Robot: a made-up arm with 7 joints. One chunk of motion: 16 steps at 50 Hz.
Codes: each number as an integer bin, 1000 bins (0 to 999) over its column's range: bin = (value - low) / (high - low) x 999, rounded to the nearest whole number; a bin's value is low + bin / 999 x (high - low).
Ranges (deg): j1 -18..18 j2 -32..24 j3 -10..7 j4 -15..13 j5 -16..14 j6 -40..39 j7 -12..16
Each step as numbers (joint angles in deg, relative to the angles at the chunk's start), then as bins.
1 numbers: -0.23 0.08 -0.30 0.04 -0.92 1.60 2.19
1 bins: 493 572 570 537 502 526 506
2 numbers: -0.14 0.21 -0.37 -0.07 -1.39 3.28 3.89
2 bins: 496 575 566 533 487 547 567
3 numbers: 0.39 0.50 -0.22 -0.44 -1.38 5.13 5.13
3 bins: 510 580 575 519 487 571 611
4 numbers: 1.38 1.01 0.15 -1.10 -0.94 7.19 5.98
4 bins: 538 589 596 496 501 597 642
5 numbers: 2.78 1.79 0.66 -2.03 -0.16 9.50 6.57
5 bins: 577 603 626 463 527 626 663
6 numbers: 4.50 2.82 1.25 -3.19 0.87 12.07 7.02
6 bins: 624 621 661 421 562 658 679
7 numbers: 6.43 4.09 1.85 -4.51 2.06 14.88 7.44
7 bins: 678 644 696 374 601 694 694
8 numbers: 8.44 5.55 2.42 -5.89 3.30 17.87 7.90
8 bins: 734 670 730 325 643 732 710
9 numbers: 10.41 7.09 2.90 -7.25 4.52 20.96 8.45
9 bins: 788 697 758 277 683 771 730
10 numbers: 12.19 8.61 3.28 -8.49 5.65 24.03 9.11
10 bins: 838 724 780 232 721 810 753
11 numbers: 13.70 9.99 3.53 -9.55 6.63 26.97 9.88
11 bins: 880 749 795 194 754 847 781
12 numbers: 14.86 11.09 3.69 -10.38 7.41 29.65 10.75
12 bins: 912 769 804 165 780 881 812
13 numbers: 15.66 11.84 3.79 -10.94 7.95 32.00 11.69
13 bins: 934 782 810 145 798 910 845
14 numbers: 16.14 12.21 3.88 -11.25 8.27 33.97 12.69
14 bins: 947 789 816 134 808 935 881
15 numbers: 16.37 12.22 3.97 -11.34 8.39 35.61 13.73
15 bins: 954 789 821 131 812 956 918
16 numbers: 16.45 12.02 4.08 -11.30 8.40 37.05 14.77
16 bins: 956 785 827 132 813 974 955
